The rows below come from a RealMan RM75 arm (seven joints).
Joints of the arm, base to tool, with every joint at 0 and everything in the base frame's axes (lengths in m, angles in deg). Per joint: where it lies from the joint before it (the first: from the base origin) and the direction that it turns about. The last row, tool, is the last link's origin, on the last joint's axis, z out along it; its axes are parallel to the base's.
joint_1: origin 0 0 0.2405 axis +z
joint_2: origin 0 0 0 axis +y
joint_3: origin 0 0 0.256 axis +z
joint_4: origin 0 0 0 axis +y
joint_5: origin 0 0 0.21 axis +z
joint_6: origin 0 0 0 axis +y
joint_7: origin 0 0 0.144 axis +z
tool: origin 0 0 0
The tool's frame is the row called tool.
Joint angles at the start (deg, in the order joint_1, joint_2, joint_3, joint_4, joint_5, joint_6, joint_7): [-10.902, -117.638, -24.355, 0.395, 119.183, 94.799, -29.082]
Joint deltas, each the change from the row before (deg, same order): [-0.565, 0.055, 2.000, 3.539, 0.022, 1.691, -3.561]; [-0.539, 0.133, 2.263, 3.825, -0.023, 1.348, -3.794]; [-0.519, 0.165, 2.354, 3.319, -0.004, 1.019, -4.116]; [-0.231, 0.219, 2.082, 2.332, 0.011, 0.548, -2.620]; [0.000, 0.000, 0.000, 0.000, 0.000, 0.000, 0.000]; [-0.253, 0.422, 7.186, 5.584, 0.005, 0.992, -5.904]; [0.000, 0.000, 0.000, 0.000, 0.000, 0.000, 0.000]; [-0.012, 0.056, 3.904, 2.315, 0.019, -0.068, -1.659]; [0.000, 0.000, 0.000, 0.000, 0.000, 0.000, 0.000]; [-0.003, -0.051, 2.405, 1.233, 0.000, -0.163, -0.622]
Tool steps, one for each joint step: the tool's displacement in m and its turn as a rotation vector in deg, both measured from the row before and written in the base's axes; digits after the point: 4 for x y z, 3 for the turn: [-0.0017, -0.0013, 0.0061, -2.174, 0.023, -1.576]; [-0.0026, -0.0008, 0.0070, -2.619, 0.307, -1.218]; [-0.0015, 0.0002, 0.0059, -2.983, -0.284, -1.009]; [-0.0014, -0.0002, 0.0042, -2.412, 0.323, -0.617]; [0.0000, 0.0000, 0.0000, 0.000, 0.000, 0.000]; [-0.0014, -0.0007, 0.0058, -7.565, 1.718, -1.787]; [0.0000, 0.0000, 0.0000, 0.000, 0.000, 0.000]; [-0.0001, 0.0001, -0.0001, -3.649, 1.737, -0.858]; [0.0000, 0.0000, 0.0000, 0.000, 0.000, 0.000]; [0.0004, 0.0003, -0.0012, -2.099, 1.204, -0.610]
